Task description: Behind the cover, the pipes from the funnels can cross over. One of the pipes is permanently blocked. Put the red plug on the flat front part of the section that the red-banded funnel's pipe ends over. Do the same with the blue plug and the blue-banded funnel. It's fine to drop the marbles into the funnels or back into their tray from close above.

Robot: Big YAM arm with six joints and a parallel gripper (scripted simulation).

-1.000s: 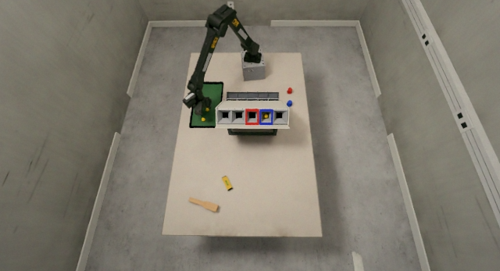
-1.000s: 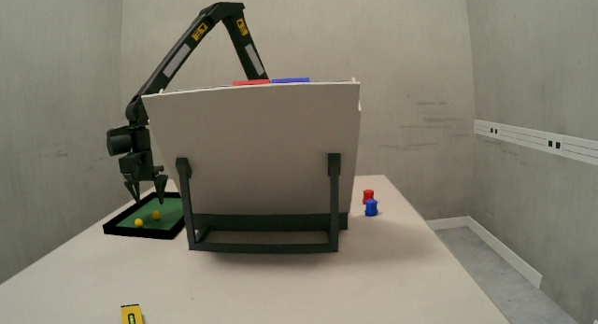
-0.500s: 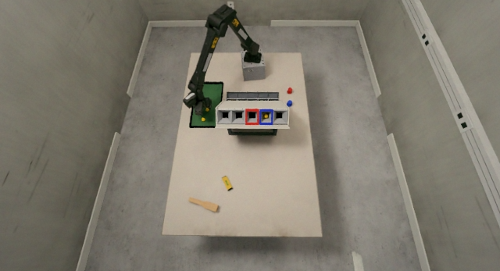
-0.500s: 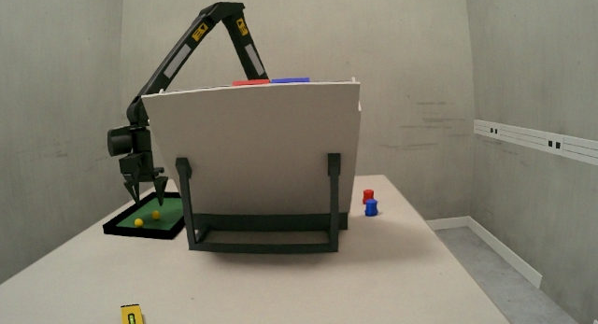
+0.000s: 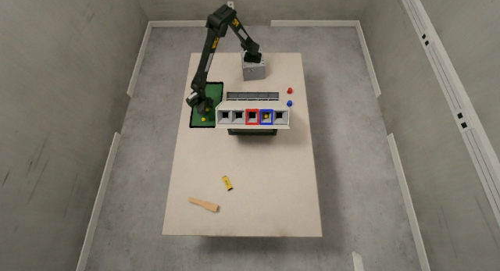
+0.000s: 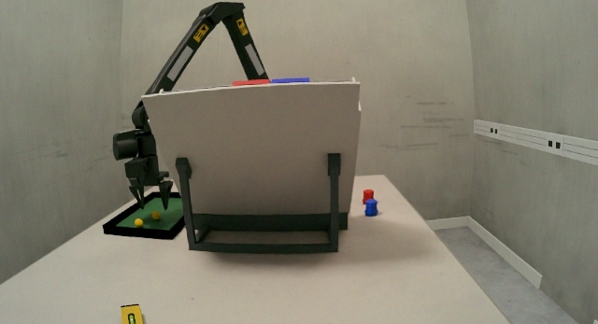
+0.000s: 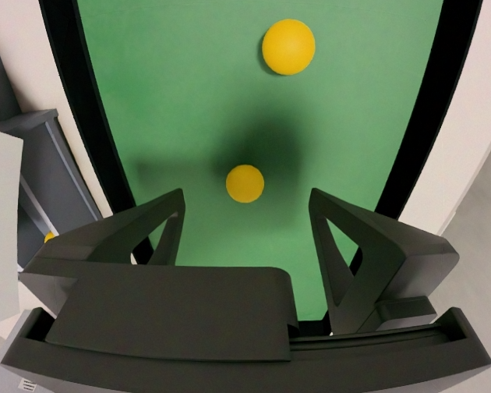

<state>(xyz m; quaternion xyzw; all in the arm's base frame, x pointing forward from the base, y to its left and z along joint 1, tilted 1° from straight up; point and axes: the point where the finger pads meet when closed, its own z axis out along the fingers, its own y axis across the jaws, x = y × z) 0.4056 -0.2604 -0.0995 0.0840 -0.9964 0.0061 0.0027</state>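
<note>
My gripper is now 50 mm past the green marble tray, 20 mm to the left of it and 40 mm above it. Round my hand: blue band 140 mm ahead, 430 mm to the left, 280 mm above; then cover 10 mm ahead, 330 mm to the left, 160 mm above; then red band 160 mm ahead, 350 mm to the left, 280 mm above.
</note>
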